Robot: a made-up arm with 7 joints. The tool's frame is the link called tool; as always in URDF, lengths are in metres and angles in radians. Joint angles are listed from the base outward.
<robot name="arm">
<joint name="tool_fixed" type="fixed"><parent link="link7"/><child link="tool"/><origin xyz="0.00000 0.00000 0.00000" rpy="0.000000 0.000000 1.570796"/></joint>
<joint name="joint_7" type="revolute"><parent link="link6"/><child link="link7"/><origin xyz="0.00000 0.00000 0.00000" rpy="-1.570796 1.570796 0.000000"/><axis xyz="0 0 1"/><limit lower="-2.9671" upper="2.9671"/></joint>
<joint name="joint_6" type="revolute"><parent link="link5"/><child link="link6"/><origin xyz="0.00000 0.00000 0.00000" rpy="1.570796 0.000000 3.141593"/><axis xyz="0 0 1"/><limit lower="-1.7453" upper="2.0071"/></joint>
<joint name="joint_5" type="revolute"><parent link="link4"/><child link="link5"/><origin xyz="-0.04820 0.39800 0.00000" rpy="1.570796 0.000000 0.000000"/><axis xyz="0 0 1"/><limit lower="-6.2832" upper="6.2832"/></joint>
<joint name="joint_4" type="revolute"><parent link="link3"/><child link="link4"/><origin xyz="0.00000 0.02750 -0.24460" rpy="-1.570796 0.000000 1.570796"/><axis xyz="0 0 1"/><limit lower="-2.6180" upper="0.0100"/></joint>
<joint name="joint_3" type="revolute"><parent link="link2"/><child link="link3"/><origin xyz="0.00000 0.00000 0.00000" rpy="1.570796 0.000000 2.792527"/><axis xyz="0 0 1"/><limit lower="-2.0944" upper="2.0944"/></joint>
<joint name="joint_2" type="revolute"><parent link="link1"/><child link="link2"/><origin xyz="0.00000 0.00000 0.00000" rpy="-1.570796 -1.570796 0.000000"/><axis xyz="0 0 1"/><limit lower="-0.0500" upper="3.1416"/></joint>
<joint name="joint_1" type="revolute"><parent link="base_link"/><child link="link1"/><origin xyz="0.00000 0.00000 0.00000" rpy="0.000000 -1.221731 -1.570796"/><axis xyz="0 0 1"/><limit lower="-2.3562" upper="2.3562"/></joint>
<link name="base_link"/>
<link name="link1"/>
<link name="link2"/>
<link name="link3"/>
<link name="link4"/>
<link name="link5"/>
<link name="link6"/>
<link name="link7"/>
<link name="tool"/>
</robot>
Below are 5 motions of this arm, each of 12 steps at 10 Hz.
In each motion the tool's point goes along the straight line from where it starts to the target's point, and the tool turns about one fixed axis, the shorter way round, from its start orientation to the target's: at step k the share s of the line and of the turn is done. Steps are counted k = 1, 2, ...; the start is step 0. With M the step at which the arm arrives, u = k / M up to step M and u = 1 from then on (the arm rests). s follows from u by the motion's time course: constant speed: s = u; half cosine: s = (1 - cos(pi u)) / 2; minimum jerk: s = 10 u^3 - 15 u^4 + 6 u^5.
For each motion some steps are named. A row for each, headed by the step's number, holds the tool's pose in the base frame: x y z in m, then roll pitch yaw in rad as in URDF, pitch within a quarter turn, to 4 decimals.
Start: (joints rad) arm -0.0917 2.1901 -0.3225 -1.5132 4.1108 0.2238 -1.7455
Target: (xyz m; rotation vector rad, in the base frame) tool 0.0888 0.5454 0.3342 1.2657 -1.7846 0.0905
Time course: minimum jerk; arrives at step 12
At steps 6, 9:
6: 0.2458 0.4337 0.2216 2.3385 -1.2613 -1.9207
9: 0.1213 0.5223 0.3109 2.4705 -0.8753 -1.6987

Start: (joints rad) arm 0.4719 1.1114 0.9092 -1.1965 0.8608 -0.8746 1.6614
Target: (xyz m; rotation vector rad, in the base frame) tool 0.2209 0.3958 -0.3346 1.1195 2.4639 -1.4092
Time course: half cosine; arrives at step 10
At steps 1, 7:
1: 0.1608 0.5514 -0.0206 -2.6552 -0.1278 2.4123
7: 0.2082 0.4287 -0.2683 -2.3418 0.3106 2.4563

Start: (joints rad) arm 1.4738 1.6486 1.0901 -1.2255 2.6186 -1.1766 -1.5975
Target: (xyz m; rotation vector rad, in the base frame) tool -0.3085 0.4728 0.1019 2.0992 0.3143 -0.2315
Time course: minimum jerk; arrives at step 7
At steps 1, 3, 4, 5, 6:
1: 0.2194 0.5229 0.0259 2.5156 -0.6133 -0.6908
3: 0.0331 0.5053 0.0527 2.2816 -0.3310 -0.3340
4: -0.1097 0.4917 0.0733 2.1860 -0.0789 -0.1244
5: -0.2303 0.4802 0.0906 2.1472 0.1449 0.0345
6: -0.2959 0.4740 0.1001 2.1409 0.2684 0.1201

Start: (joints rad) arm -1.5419 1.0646 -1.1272 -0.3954 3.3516 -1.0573 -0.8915
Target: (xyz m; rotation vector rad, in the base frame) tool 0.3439 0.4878 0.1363 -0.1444 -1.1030 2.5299
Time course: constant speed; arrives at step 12
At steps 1, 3, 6, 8, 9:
1: 0.5402 0.3036 0.1484 -1.3858 -0.4957 2.7800
3: 0.5045 0.3371 0.1462 -1.2729 -0.4178 2.7541
6: 0.4510 0.3873 0.1429 -1.1137 -0.2974 2.7343
8: 0.4153 0.4208 0.1407 -1.0118 -0.2161 2.7324
9: 0.3974 0.4376 0.1396 -0.9615 -0.1755 2.7346

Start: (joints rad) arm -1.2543 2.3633 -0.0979 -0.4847 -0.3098 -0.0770 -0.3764
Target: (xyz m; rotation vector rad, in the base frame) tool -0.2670 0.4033 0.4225 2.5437 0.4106 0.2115
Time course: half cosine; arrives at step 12
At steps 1, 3, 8, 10, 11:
1: -0.1868 0.4497 0.4185 2.5982 -0.2563 -0.1813
3: -0.1974 0.4436 0.4190 2.5880 -0.2325 -0.1112
8: -0.2466 0.4151 0.4215 2.5641 -0.1149 0.2088
10: -0.2615 0.4065 0.4222 2.5645 -0.0784 0.3044
11: -0.2656 0.4041 0.4224 2.5652 -0.0684 0.3305

